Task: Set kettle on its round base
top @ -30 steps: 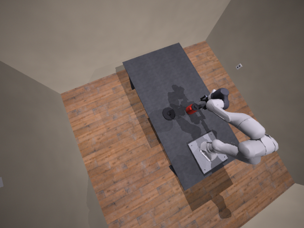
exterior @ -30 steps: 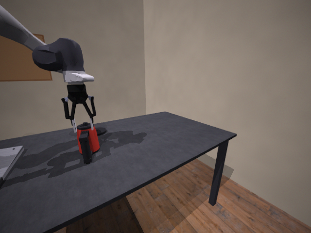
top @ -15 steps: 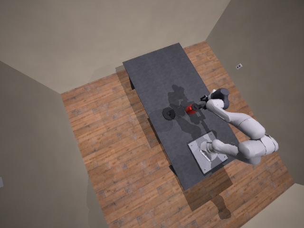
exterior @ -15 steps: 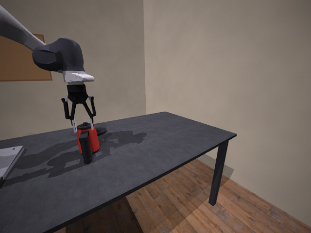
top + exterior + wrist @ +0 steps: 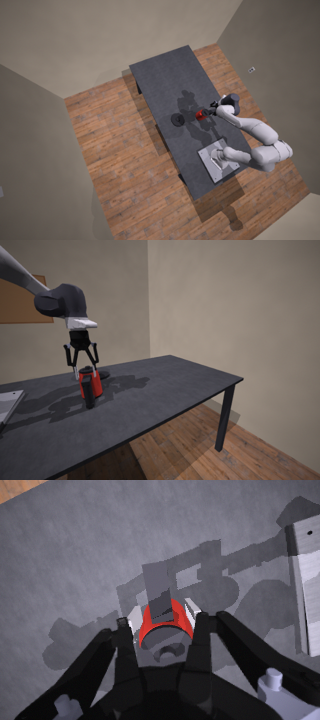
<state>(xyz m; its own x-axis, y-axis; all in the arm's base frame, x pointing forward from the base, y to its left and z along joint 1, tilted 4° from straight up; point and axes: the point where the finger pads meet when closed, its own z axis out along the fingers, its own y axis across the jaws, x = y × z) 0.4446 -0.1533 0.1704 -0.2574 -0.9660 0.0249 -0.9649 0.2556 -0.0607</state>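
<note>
Now: the kettle 8 cm below my hand, 3 cm to the left of it and 1 cm ahead of it. Round my hand: round dark base: 32 cm to the left, 15 cm below, 12 cm ahead.
</note>
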